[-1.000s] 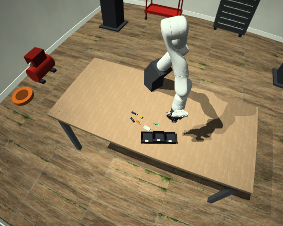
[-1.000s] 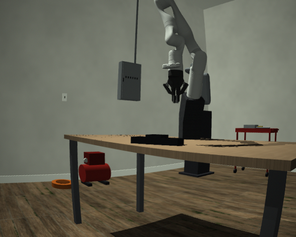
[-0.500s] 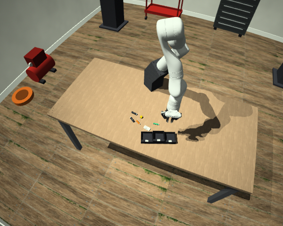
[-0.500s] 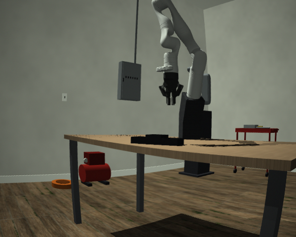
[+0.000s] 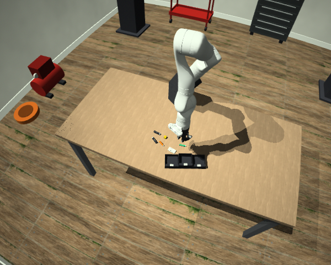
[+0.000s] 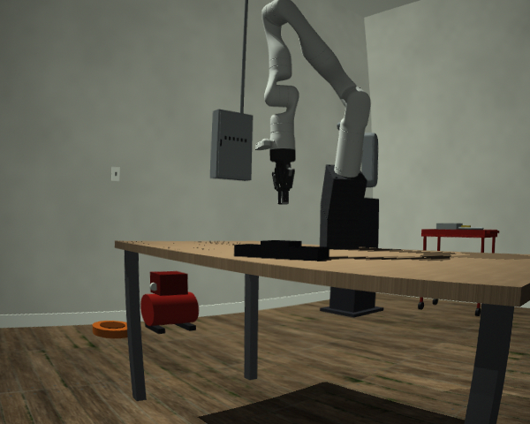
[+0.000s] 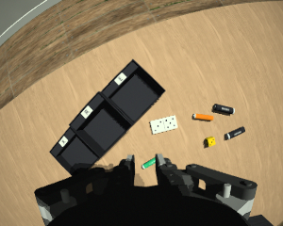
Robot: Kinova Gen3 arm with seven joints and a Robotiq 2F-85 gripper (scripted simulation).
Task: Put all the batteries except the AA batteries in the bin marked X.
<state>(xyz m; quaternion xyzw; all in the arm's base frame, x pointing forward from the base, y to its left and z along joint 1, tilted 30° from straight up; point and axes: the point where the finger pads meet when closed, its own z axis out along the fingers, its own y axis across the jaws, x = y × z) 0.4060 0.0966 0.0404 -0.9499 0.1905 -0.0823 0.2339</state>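
Now: hand 16 cm above the orange battery, 13 cm to the left of it and 1 cm past it. Round my hand: yellow die 16 cm below, 13 cm to the right, 6 cm behind; white domino 16 cm below, 5 cm to the right, 1 cm ahead; green battery 16 cm below, 6 cm behind.
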